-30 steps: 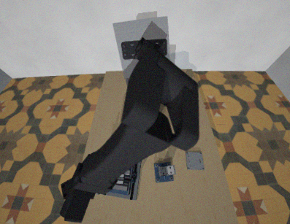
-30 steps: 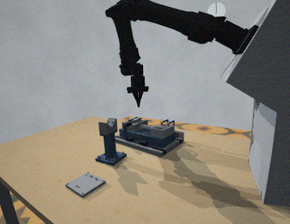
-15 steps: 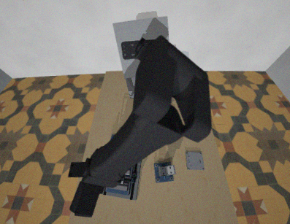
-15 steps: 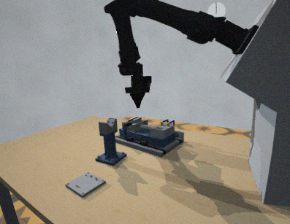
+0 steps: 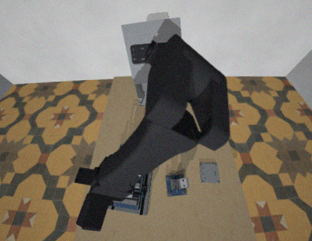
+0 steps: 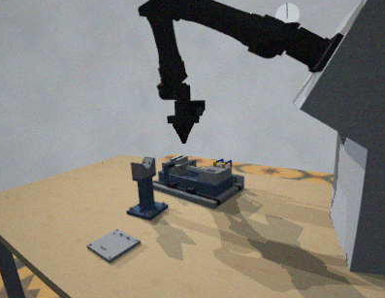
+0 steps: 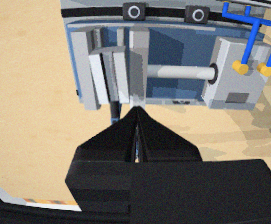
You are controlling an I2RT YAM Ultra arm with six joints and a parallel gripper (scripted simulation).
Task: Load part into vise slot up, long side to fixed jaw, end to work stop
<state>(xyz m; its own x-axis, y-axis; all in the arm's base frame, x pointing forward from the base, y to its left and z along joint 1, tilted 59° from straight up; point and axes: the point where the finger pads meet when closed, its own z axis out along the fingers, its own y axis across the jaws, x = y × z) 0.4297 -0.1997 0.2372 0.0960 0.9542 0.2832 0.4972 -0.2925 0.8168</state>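
The part lies 7 cm below my hand, 3 cm ahead of it and 1 cm to the right of it. The rest, counted from my hand: air cylinder rod (10 cm below, 5 cm behind, 1 cm to the left); then moving jaw (10 cm below); then work stop (9 cm below, 4 cm to the left, 4 cm ahead).
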